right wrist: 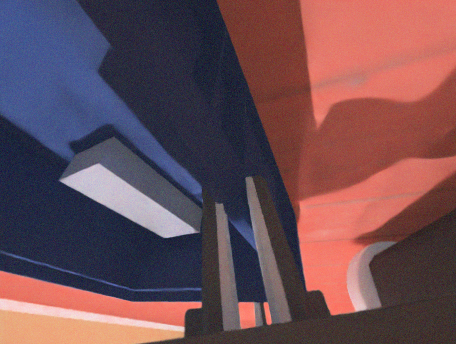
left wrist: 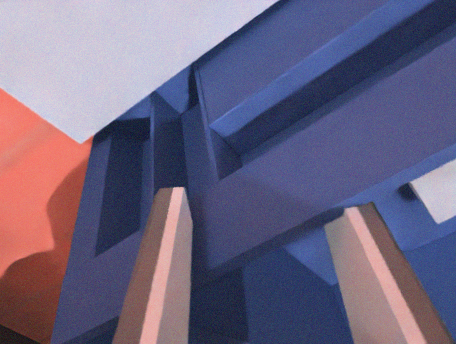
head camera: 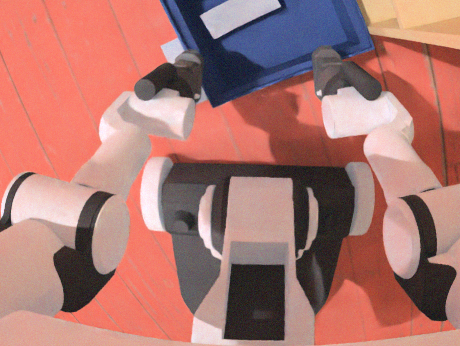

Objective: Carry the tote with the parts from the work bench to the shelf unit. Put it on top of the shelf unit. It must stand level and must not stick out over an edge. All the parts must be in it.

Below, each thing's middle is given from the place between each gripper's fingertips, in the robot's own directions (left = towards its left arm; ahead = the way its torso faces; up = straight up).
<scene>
The blue tote (head camera: 272, 48) lies 11 cm ahead of my right hand, 11 cm to the left of it and 6 cm below it.
I see the blue tote 13 cm ahead of my left hand, 16 cm to the right of it and 6 cm below it.
</scene>
